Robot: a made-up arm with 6 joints. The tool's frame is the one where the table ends. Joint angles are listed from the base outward.
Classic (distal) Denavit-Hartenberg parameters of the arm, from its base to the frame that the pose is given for. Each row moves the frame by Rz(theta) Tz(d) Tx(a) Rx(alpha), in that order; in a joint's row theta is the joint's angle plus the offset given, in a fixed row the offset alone. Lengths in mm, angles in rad.
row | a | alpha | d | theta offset
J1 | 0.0 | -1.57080 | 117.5 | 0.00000
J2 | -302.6 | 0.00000 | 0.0 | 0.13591
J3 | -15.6 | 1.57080 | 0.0 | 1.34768
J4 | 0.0 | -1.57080 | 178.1 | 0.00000
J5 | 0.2 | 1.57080 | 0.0 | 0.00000
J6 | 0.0 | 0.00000 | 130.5 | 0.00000
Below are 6 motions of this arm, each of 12 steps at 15 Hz.
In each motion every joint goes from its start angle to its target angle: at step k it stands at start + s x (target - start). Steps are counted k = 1, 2, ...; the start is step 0. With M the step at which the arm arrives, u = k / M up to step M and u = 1 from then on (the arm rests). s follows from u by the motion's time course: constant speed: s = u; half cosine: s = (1 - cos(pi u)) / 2; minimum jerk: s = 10 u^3 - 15 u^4 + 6 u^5.
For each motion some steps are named. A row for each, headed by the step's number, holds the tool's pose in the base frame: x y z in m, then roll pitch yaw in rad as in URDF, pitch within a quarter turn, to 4 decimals.
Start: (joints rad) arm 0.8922 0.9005 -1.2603 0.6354 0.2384 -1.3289
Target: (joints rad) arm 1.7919 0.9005 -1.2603 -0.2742 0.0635 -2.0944
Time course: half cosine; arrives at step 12
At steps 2, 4, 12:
2: 0.0594 0.1112 0.5016 -1.2382 0.6936 -0.2745
4: 0.0458 0.1170 0.5032 -1.2783 0.4143 -0.2534
12: -0.0242 0.1183 0.5179 -1.0473 -0.7186 -0.1606

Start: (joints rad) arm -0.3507 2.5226 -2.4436 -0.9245 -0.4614 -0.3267
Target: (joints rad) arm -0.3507 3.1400 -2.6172 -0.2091 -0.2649 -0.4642
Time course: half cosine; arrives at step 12
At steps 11, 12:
11: 0.5635 -0.1981 -0.0013 -1.8353 0.8878 -2.0696
12: 0.5623 -0.1982 -0.0071 -1.8542 0.8945 -2.0896

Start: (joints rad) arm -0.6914 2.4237 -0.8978 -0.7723 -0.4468 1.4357
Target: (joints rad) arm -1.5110 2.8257 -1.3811 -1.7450 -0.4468 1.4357
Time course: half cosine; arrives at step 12
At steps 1, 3, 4, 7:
1: 0.2908 -0.1953 -0.0038 2.6156 0.1634 1.7671
3: 0.2760 -0.2261 -0.0170 2.6240 0.1819 1.7872
4: 0.2608 -0.2496 -0.0279 2.6333 0.1964 1.8037
7: 0.1817 -0.3223 -0.0709 2.6863 0.2411 1.8682

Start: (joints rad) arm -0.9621 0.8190 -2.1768 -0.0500 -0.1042 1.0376
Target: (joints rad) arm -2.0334 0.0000 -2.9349 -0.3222 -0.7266 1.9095
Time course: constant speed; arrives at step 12
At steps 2, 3, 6, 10, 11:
2: -0.1188 0.2650 0.6356 -0.3159 -0.1402 -0.0321
3: -0.1130 0.3303 0.6043 -0.4962 -0.1865 -0.0493
6: -0.0264 0.4941 0.4677 -1.0623 -0.1992 -0.1219
10: 0.1848 0.5588 0.2227 -1.7907 -0.0678 -0.4330
11: 0.2378 0.5414 0.1580 -1.9657 -0.0450 -0.5556

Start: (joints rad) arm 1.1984 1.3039 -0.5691 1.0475 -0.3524 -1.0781
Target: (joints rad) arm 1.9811 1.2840 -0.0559 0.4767 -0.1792 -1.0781
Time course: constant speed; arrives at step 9
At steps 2, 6, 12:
2: 0.0720 0.1959 0.2387 -2.6428 0.9406 -1.4674
6: -0.0052 0.1610 0.1864 -2.6408 0.6428 -0.8868
12: -0.0362 0.1098 0.1531 -2.7182 0.4307 -0.4835

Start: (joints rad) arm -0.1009 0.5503 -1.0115 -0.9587 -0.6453 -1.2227
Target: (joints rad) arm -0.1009 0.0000 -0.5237 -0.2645 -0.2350 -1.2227
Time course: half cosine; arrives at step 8
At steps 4, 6, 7, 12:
4: -0.0594 0.0380 0.4517 -0.5898 -0.3255 -1.7093
6: -0.0728 0.0210 0.3960 -0.6950 -0.0825 -1.6077
7: -0.0742 0.0168 0.3770 -0.7246 -0.0099 -1.5753
12: -0.0744 0.0155 0.3701 -0.7347 0.0154 -1.5637

